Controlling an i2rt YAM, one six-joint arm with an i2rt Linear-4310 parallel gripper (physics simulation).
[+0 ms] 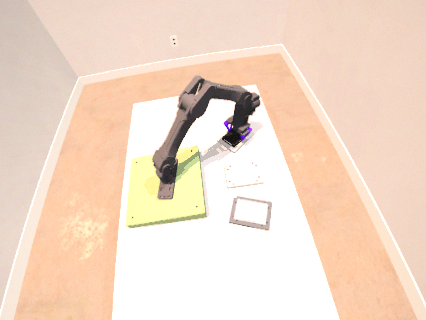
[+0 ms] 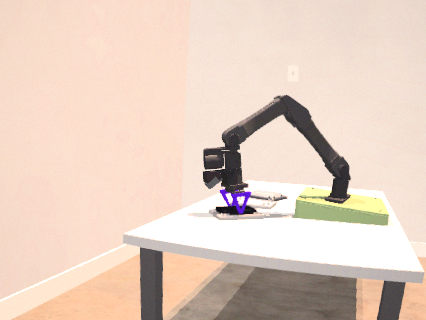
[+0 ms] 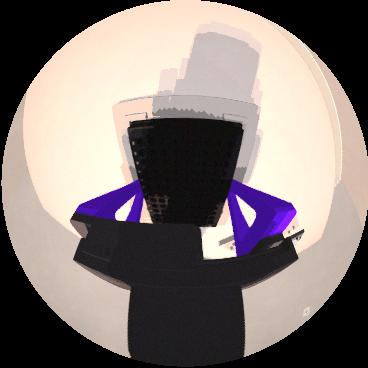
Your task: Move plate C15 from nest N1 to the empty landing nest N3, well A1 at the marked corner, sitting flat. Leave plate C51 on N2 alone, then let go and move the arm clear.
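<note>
Black plate C15 [image 1: 231, 138] [image 2: 223, 209] [image 3: 185, 161] lies flat on the light nest N1 [image 1: 237, 148] [image 2: 220, 216] [image 3: 118, 116] at the far right of the table. My gripper [image 1: 236, 136] [image 2: 237, 208] [image 3: 185, 205] is down over the plate's near end. Its purple fingers press on the plate's two long sides, so it is shut on the plate. A flat white nest with small pegs [image 1: 242, 173] [image 2: 266, 205] lies closer to the front. A grey frame with a white inside [image 1: 234, 211] [image 2: 271, 197] lies beyond it. I cannot tell which of these two is N2 and which is N3.
The arm stands on a yellow-green base block [image 1: 165, 209] [image 2: 340, 209] at the left of the white table [image 1: 206, 268] [image 2: 268, 247]. The arm arches from it over to N1. The table stands in a bare room with a tan floor.
</note>
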